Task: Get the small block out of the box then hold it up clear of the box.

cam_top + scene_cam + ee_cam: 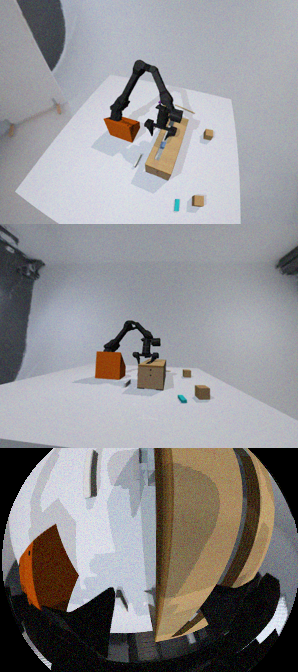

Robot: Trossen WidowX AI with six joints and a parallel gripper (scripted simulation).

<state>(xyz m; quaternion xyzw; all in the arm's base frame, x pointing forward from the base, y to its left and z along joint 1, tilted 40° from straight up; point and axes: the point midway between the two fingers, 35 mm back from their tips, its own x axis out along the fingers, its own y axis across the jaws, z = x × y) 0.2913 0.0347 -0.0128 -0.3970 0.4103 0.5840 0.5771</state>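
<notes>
Right now my gripper tip is 5 cm short of the blue block and 4 cm to the left of it. Also, from my gripper tip: thin wooden stick (10 cm ahead, 39 cm to the left, 8 cm below); then tan box (3 cm ahead, 1 cm to the right, 3 cm below).
</notes>
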